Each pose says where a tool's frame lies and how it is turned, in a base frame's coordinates. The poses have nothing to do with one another.
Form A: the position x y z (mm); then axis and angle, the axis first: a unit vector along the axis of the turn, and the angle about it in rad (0 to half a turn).
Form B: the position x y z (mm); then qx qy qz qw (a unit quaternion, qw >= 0). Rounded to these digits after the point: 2 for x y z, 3 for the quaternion.
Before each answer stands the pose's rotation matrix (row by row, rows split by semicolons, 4 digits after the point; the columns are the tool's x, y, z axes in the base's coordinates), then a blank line. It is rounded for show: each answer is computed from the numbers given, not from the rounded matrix.
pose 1, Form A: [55.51, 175.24, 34.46, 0.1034, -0.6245, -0.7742, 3.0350]
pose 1, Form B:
-0.9730 -0.0464 -0.2261; -0.2111 -0.2166 0.9532; -0.0932 0.9752 0.2010

[55.51, 175.24, 34.46, 0.103, -0.624, -0.773, 0.053]
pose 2, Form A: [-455.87, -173.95, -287.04, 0.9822, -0.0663, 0.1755, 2.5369]
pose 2, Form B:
0.9358 -0.2185 0.2765; -0.0189 -0.8147 -0.5796; 0.3519 0.5372 -0.7665

[-455.87, -173.95, -287.04, 0.938, -0.063, 0.168, 0.298]
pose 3, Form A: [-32.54, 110.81, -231.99, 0.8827, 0.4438, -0.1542, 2.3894]
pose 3, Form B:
0.6180 0.7832 0.0677; 0.5725 -0.3894 -0.7215; -0.5388 0.4847 -0.6890

[-32.54, 110.81, -231.99, 0.821, 0.413, -0.143, 0.367]
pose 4, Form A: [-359.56, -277.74, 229.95, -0.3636, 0.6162, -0.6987, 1.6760]
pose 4, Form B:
0.0411 0.4473 0.8935; -0.9424 0.3145 -0.1141; -0.3321 -0.8373 0.4344

[-359.56, -277.74, 229.95, -0.270, 0.458, -0.519, 0.669]
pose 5, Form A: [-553.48, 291.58, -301.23, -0.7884, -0.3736, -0.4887, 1.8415]
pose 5, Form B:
0.5204 0.8442 0.1283; -0.0976 -0.0905 0.9911; 0.8483 -0.5283 0.0353

[-553.48, 291.58, -301.23, -0.628, -0.297, -0.389, 0.605]
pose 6, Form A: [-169.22, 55.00, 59.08, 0.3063, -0.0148, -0.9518, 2.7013]
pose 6, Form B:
-0.7259 0.3970 -0.5616; -0.4143 -0.9042 -0.1037; -0.5490 0.1574 0.8209

[-169.22, 55.00, 59.08, 0.299, -0.014, -0.929, 0.218]
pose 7, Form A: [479.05, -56.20, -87.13, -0.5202, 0.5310, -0.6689, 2.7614]
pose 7, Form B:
-0.4067 -0.2845 0.8681; -0.7810 -0.3848 -0.4920; 0.4740 -0.8781 -0.0657

[479.05, -56.20, -87.13, -0.511, 0.521, -0.657, 0.189]
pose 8, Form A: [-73.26, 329.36, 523.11, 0.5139, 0.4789, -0.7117, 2.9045]
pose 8, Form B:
-0.4512 0.6525 -0.6088; 0.3182 -0.5197 -0.7929; -0.8338 -0.5515 0.0269

[-73.26, 329.36, 523.11, 0.510, 0.476, -0.707, 0.118]
